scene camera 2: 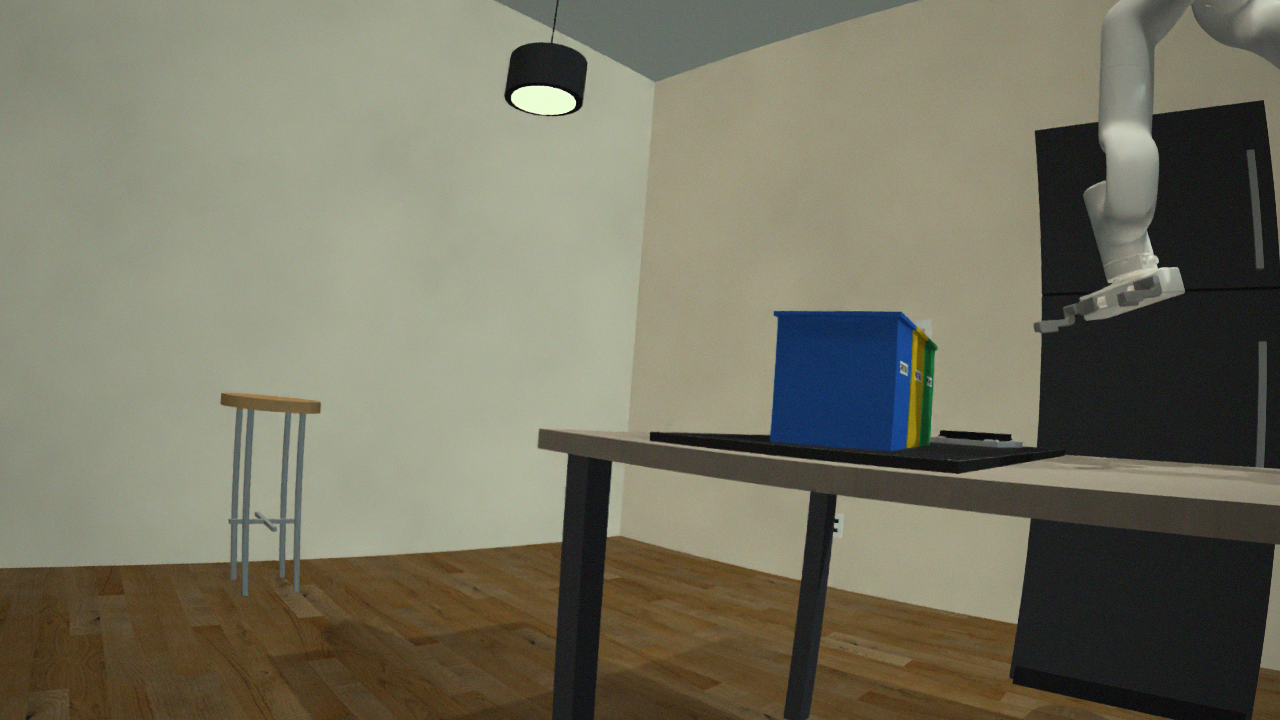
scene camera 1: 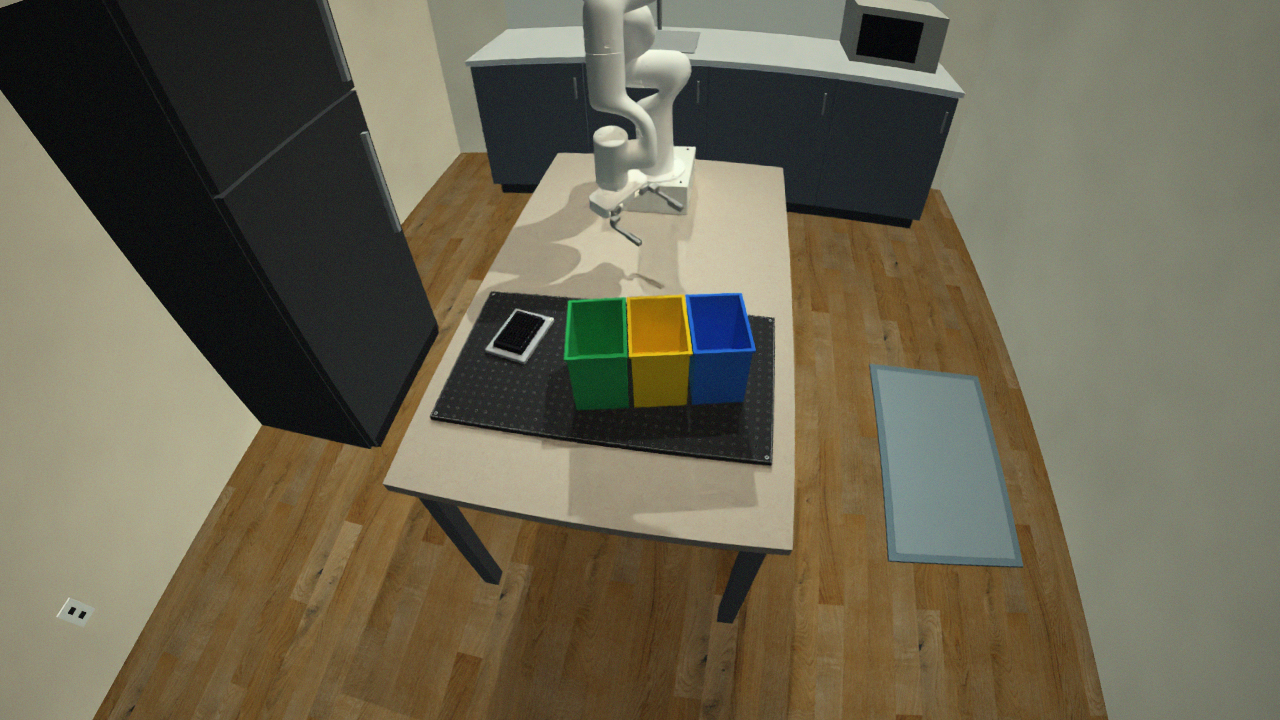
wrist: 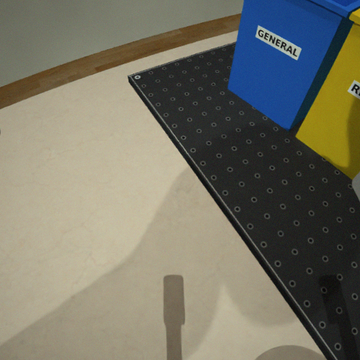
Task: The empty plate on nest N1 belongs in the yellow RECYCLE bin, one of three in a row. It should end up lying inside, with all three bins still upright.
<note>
I see my gripper, a yellow bin, a black well plate, a blue bin and a green bin.
</note>
